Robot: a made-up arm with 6 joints.
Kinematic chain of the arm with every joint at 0, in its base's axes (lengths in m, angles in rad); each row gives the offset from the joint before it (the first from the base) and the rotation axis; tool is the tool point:
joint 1: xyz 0 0 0.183 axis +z
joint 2: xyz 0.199 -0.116 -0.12 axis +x
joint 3: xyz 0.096 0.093 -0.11 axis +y
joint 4: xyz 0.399 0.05 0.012 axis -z
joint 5: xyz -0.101 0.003 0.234 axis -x
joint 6: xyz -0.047 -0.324 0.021 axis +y
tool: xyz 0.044 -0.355 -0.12
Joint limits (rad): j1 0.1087..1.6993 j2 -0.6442..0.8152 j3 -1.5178..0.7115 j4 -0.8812..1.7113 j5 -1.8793..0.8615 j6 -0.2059..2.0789
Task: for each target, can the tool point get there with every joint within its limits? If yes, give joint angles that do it. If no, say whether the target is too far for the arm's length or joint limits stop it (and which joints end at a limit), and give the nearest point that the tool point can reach.
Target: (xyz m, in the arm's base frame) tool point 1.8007 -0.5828 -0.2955
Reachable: no: too far | nearest point 1.2845 -0.3825 -0.1566 | short by 0.571 m
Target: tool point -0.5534 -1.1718 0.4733
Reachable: no: joint limits stop it (at a limit: joint 1, joint 2, joint 3, joint 4, joint 5, joint 6) | nearest point -0.2841 -0.8000 0.3433 | short by 0.477 m
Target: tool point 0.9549 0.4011 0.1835
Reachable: yes | joints 1.3742 0.5809 -0.5046 -0.6076 0.2123 1.8714
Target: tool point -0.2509 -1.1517 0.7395
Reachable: no: joint limits stop it (at a limit: joint 1, joint 4, joint 5, joint 6) | nearest point -0.0936 -0.8168 0.5262 | short by 0.427 m
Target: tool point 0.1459 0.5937 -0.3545
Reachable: yes | joints 1.1316 0.5671 -0.2521 -0.5549 -1.4374 1.3477
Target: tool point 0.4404 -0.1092 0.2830
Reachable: yes | joints 0.7542 0.6678 0.5411 0.9595 0.2978 0.8496
